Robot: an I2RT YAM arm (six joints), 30 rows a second.
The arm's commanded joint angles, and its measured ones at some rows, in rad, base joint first. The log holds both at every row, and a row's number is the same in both.
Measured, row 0:
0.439 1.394 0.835 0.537 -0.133 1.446
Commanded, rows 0 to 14:
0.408 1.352 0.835 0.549 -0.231 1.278
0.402 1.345 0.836 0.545 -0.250 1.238
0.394 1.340 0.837 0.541 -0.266 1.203
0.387 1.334 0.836 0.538 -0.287 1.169
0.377 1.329 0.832 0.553 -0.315 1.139
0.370 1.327 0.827 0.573 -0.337 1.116
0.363 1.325 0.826 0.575 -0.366 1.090
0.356 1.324 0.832 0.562 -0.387 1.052
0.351 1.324 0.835 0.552 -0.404 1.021
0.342 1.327 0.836 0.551 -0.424 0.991
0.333 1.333 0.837 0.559 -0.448 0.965
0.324 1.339 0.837 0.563 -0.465 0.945
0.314 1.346 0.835 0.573 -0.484 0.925
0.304 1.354 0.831 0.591 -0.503 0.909
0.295 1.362 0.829 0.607 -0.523 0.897
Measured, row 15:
0.317 1.367 0.829 0.508 -0.429 1.016
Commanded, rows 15 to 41:
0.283 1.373 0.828 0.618 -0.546 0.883
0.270 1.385 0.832 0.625 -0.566 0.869
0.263 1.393 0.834 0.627 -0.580 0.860
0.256 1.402 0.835 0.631 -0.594 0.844
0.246 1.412 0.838 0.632 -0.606 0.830
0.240 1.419 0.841 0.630 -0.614 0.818
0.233 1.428 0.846 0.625 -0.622 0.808
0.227 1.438 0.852 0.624 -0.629 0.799
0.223 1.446 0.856 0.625 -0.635 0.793
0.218 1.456 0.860 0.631 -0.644 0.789
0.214 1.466 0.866 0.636 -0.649 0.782
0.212 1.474 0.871 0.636 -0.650 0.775
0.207 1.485 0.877 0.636 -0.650 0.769
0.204 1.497 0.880 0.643 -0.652 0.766
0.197 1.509 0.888 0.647 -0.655 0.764
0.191 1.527 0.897 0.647 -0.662 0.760
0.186 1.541 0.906 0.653 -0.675 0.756
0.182 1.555 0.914 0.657 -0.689 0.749
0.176 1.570 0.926 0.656 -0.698 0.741
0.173 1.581 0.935 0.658 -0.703 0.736
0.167 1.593 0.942 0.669 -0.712 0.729
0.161 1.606 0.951 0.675 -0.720 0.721
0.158 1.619 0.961 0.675 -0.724 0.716
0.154 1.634 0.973 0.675 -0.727 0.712
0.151 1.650 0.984 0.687 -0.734 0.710
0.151 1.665 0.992 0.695 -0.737 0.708
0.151 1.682 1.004 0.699 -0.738 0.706
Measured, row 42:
0.155 1.664 0.948 0.595 -0.700 0.750
